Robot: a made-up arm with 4 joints. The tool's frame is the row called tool. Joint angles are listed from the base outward. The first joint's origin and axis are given. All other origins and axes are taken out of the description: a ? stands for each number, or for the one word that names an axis. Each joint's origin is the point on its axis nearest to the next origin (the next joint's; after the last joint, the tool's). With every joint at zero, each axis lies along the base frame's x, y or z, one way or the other. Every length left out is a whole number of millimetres.
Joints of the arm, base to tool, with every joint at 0 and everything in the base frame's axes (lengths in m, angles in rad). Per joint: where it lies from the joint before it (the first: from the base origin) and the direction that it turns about. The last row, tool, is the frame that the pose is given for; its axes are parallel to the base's.
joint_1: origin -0.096 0 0.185 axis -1 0 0
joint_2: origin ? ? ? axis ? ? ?
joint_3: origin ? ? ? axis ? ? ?
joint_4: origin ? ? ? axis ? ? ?
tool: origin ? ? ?
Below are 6 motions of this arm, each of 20 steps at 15 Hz.
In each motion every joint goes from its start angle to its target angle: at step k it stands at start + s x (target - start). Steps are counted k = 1, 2, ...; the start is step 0. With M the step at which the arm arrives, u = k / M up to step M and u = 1 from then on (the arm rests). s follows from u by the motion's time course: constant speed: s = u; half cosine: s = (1 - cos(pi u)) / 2; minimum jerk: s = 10 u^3 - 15 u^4 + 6 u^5.
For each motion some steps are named. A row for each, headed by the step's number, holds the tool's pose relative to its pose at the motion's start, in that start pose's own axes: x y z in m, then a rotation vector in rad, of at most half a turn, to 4 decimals.
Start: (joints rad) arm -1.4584 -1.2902 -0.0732 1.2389
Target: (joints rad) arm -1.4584 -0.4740 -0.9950 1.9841
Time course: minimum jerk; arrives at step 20
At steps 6, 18, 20:
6: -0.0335 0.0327 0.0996 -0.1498 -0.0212 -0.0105
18: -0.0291 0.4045 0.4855 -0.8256 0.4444 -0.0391
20: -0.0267 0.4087 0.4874 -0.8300 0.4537 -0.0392

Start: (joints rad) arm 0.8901 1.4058 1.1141 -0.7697
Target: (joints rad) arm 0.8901 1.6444 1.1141 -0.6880
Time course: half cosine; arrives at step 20
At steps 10, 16, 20:
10: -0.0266 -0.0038 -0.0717 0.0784 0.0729 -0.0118
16: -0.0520 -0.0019 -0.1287 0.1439 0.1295 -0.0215
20: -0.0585 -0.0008 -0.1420 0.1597 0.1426 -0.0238

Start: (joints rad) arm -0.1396 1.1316 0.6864 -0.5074
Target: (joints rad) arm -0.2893 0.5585 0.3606 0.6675
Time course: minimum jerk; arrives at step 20
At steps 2, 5, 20:
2: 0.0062 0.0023 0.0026 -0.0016 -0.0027 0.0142
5: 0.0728 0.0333 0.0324 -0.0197 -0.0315 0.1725
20: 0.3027 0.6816 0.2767 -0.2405 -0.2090 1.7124

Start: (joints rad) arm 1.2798 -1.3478 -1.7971 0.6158
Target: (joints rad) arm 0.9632 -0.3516 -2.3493 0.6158
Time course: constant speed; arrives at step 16
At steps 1, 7, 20:
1: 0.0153 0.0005 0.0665 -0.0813 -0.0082 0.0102
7: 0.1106 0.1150 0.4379 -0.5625 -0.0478 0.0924
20: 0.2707 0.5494 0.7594 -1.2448 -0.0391 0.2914

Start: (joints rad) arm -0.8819 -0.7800 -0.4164 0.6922
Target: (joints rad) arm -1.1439 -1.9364 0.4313 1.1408
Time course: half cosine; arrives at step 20
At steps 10, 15, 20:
10: 0.3853 0.2224 -0.2396 0.3421 0.0759 0.7761
15: 0.5178 0.5033 -0.2960 0.4353 0.1924 1.3600
20: 0.5272 0.6159 -0.3049 0.4351 0.2668 1.5977

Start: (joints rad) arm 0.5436 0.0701 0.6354 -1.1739
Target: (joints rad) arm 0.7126 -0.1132 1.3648 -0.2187
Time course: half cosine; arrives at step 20
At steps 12, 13, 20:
12: 0.2023 0.1021 0.0286 -0.4751 0.1877 0.6037
13: 0.2186 0.1151 0.0225 -0.5223 0.2277 0.6621
20: 0.2666 0.1535 -0.0177 -0.6824 0.4120 0.8616

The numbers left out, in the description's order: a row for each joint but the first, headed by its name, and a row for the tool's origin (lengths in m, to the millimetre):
joint_2: xyz 0 0.27 0.087, axis 0 0 -1
joint_3: xyz -0.116 -0.347 0, axis 0 1 0
joint_4: xyz 0.262 0 -0.086, axis 0 0 1
tool: xyz 0.096 -0.361 0

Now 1 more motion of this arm.
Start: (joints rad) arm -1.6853 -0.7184 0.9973 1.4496
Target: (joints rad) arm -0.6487 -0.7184 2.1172 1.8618
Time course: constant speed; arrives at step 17
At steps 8, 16, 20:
8: -0.1501 0.2732 -0.3975 0.8353 0.1347 -0.1767
16: -0.1488 0.7489 -0.4442 1.6040 -0.0798 -0.5163
20: -0.1280 0.8005 -0.4266 1.6861 -0.1319 -0.5729

